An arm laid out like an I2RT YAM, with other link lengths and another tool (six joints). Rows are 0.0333 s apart.
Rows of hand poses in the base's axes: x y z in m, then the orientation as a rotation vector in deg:
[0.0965 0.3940 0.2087 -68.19 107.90 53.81]
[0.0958 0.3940 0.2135 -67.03 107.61 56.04]
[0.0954 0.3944 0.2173 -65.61 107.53 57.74]
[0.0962 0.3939 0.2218 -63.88 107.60 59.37]
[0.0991 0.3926 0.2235 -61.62 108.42 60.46]
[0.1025 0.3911 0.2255 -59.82 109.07 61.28]
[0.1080 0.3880 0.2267 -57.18 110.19 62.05]
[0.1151 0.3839 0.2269 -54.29 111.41 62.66]
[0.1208 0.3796 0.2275 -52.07 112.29 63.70]
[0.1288 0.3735 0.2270 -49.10 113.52 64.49]
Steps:
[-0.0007 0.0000 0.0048 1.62 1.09 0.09]
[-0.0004 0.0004 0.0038 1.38 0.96 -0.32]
[0.0008 -0.0005 0.0045 1.39 1.06 -0.57]
[0.0029 -0.0013 0.0017 0.95 1.34 -1.22]
[0.0034 -0.0015 0.0020 0.72 1.06 -0.98]
[0.0055 -0.0031 0.0012 0.76 1.45 -1.60]
[0.0071 -0.0041 0.0002 0.72 1.50 -1.83]
[0.0057 -0.0043 0.0006 0.82 1.45 -1.14]
[0.0080 -0.0061 -0.0005 0.77 1.69 -1.76]

